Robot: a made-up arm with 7 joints. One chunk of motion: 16 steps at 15 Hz.
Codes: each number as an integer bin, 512 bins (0 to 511) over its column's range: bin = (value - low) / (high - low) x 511, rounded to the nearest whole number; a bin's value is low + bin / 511 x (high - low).
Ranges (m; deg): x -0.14..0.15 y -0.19..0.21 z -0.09..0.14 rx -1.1..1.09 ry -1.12..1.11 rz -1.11..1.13
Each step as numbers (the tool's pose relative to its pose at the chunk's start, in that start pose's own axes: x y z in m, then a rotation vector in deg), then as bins.
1 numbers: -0.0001 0.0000 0.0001 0.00 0.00 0.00
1 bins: 247 243 200 257 257 253
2 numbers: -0.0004 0.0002 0.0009 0.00 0.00 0.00
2 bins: 246 243 202 257 257 253
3 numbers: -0.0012 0.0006 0.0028 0.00 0.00 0.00
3 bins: 245 243 206 257 257 253
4 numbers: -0.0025 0.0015 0.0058 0.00 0.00 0.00
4 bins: 242 245 213 257 257 253
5 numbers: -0.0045 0.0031 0.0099 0.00 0.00 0.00
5 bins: 239 247 222 257 257 253
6 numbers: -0.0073 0.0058 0.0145 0.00 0.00 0.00
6 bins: 234 250 232 257 257 253
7 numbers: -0.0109 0.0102 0.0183 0.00 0.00 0.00
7 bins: 227 256 241 257 257 253
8 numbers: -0.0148 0.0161 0.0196 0.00 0.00 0.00
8 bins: 221 263 244 257 257 253
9 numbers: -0.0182 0.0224 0.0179 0.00 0.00 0.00
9 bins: 215 271 240 257 257 253
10 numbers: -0.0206 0.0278 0.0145 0.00 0.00 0.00
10 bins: 210 278 232 257 257 253
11 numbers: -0.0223 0.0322 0.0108 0.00 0.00 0.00
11 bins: 207 284 224 257 257 253
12 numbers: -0.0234 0.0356 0.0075 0.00 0.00 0.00
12 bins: 205 288 217 257 257 253
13 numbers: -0.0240 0.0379 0.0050 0.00 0.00 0.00
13 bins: 204 291 211 257 257 253
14 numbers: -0.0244 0.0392 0.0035 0.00 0.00 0.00
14 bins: 204 293 208 257 257 253
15 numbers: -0.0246 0.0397 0.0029 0.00 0.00 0.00
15 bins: 203 293 206 257 257 253
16 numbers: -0.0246 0.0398 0.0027 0.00 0.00 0.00
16 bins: 203 294 206 257 257 253
